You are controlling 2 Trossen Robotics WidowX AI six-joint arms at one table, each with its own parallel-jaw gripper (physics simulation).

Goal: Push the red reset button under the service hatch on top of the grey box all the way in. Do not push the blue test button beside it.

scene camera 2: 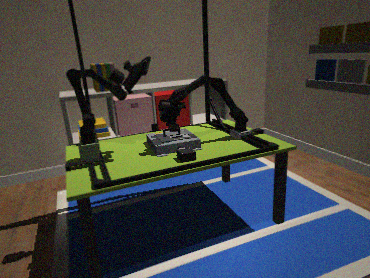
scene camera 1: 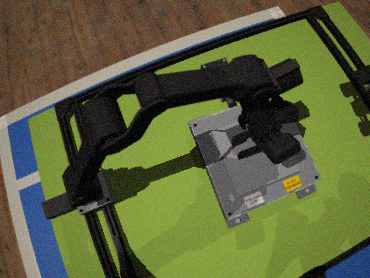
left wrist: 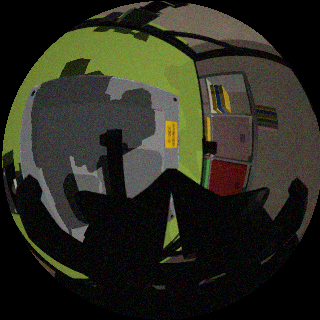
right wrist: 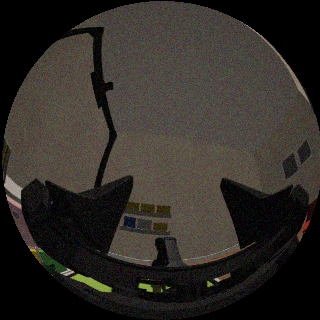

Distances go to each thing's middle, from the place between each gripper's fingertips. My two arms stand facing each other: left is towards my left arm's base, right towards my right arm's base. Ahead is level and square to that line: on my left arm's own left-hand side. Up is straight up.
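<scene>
With my left hand I am 30 mm above the service hatch (scene camera 1: 249, 168), 40 mm short of it and 20 mm to the right of it. The grey box (scene camera 1: 234, 208) is 90 mm below that left hand, and it is also 110 mm ahead of the hand and 20 mm to the left.
My right gripper is 45 cm above the service hatch, while it is 4 cm past the hatch and 10 cm to the right of it. As for the grey box, it is 50 cm below my right hand, 2 cm ahead of it and 11 cm to the left.
</scene>
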